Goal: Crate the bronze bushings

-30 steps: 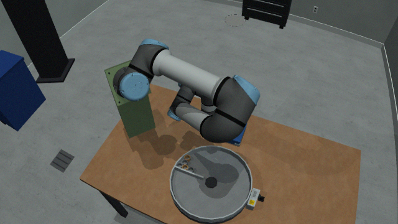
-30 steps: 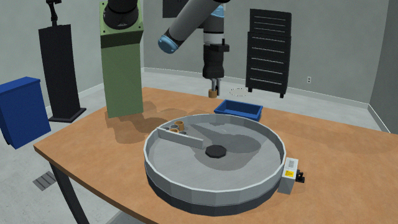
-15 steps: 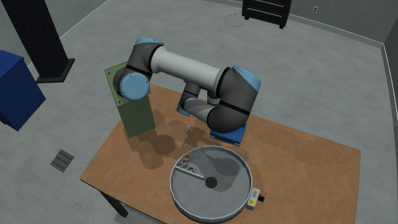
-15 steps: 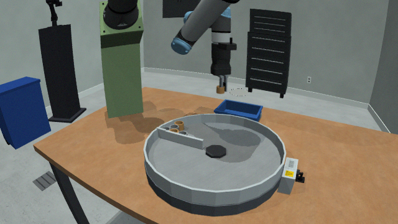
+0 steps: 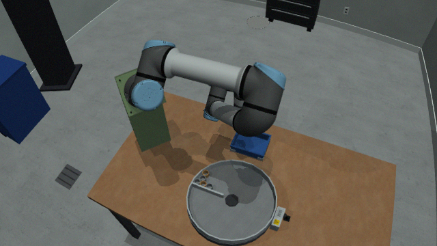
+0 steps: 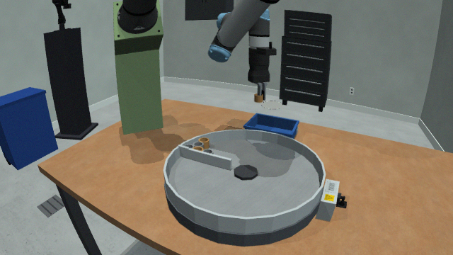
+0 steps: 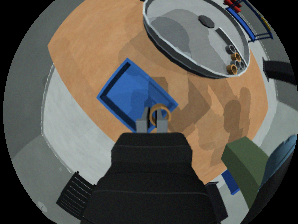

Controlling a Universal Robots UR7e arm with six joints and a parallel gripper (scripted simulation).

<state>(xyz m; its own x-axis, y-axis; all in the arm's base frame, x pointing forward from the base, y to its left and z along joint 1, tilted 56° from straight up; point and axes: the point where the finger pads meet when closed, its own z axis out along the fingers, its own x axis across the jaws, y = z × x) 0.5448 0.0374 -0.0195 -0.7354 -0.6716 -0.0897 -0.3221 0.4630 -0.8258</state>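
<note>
Right now my hand is 50 mm short of the blue crate, 10 mm to the right of it and 140 mm above it. From my hand the other things lie so: grey turning table (50 mm behind, 340 mm to the right, 110 mm below).
</note>
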